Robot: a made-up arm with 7 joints. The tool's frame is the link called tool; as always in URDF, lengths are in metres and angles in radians. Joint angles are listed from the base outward.
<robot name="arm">
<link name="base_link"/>
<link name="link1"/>
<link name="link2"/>
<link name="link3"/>
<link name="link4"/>
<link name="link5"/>
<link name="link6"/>
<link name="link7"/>
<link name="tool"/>
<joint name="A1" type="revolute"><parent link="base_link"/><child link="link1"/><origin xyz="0.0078 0.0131 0.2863" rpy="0 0 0"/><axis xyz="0 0 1"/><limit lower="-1.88" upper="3.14"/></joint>
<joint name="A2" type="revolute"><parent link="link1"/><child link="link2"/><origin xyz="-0.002 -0.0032 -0.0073" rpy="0 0 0"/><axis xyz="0 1 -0.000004"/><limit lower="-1.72" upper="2.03"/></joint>
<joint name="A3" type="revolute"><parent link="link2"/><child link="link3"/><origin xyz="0.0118 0.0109 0.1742" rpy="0 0 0"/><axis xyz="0 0 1"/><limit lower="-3.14" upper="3.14"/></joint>
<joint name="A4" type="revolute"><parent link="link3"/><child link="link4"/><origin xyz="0.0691 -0.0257 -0.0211" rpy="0 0 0"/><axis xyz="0 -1 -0.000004"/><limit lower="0.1" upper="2.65"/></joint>
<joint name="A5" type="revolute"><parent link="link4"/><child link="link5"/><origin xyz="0.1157 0.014 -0.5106" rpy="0 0 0"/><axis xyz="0 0.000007 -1"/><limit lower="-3.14" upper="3.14"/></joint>
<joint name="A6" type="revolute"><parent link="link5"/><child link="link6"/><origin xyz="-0.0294 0.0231 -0.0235" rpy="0 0 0"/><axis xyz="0 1 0.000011"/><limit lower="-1.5" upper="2.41"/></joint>
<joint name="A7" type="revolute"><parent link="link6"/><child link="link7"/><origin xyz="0.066 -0.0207 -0.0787" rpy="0 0 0"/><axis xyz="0 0.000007 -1"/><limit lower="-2.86" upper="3.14"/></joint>
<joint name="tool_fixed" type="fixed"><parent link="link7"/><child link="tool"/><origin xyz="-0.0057 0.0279 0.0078" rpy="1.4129 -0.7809 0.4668"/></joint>
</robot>
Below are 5 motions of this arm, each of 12 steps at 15 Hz.
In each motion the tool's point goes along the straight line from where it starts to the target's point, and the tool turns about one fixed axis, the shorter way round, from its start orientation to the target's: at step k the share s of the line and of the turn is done. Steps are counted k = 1, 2, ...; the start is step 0. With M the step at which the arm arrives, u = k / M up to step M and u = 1 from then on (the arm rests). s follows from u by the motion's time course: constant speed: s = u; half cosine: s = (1 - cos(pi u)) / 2; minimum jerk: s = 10 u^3 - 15 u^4 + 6 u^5.
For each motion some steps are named. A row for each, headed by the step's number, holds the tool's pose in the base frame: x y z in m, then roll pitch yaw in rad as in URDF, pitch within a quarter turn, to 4 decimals.
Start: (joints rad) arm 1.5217 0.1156 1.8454 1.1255 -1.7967 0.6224 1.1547
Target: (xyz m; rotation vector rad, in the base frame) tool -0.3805 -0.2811 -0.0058 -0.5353 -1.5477 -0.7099
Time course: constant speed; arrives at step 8
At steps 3, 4, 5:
3: -0.5658 -0.1809 0.1611 -0.0086 -0.8612 -1.1412
4: -0.5288 -0.2009 0.1277 0.0760 -1.0010 -1.1495
5: -0.4917 -0.2210 0.0943 0.1881 -1.1398 -1.1882

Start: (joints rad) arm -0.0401 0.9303 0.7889 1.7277 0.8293 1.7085 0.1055
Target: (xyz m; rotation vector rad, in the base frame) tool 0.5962 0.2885 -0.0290 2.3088 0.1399 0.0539
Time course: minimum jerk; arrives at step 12
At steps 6, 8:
6: 0.5544 0.4027 0.0575 2.6118 0.0641 0.1678
8: 0.5787 0.3364 0.0073 2.4377 0.0319 0.1371

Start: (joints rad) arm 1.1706 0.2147 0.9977 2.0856 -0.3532 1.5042 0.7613
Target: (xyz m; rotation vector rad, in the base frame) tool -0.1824 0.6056 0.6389 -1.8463 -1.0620 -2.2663
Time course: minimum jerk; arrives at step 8
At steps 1, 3, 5, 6, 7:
1: -0.2790 0.6173 0.6660 1.3733 -1.2598 1.8047
3: -0.2536 0.6142 0.6588 1.3721 -1.2081 1.9334
5: -0.2094 0.6089 0.6465 1.4064 -1.1194 2.1234
6: -0.1926 0.6068 0.6417 1.4274 -1.0864 2.1892
7: -0.1840 0.6058 0.6393 1.4393 -1.0699 2.2217

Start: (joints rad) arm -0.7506 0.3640 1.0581 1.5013 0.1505 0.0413 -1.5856
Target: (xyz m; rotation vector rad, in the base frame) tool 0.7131 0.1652 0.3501 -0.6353 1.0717 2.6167
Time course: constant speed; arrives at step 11
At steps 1, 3, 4, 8, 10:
1: 0.7182 0.1632 0.3654 0.0977 -0.1228 2.7221
3: 0.7172 0.1636 0.3624 0.2095 0.0168 2.7570
4: 0.7166 0.1638 0.3608 0.2674 0.0849 2.7803
8: 0.7146 0.1646 0.3547 0.5251 0.3392 2.9175
10: 0.7136 0.1650 0.3516 0.6770 0.4500 3.0170

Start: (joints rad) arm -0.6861 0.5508 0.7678 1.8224 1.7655 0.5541 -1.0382
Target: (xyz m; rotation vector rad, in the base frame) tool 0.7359 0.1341 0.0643 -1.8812 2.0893 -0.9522
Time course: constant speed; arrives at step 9
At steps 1, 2, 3, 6, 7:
1: 0.7685 -0.0018 0.3744 -2.4633 -0.4555 -2.0781
2: 0.7644 0.0152 0.3356 -2.4739 -0.4354 -2.0374
3: 0.7604 0.0322 0.2968 -2.4836 -0.4149 -1.9974
6: 0.7481 0.0831 0.1806 -2.5067 -0.3515 -1.8806
7: 0.7441 0.1001 0.1418 -2.5125 -0.3299 -1.8426

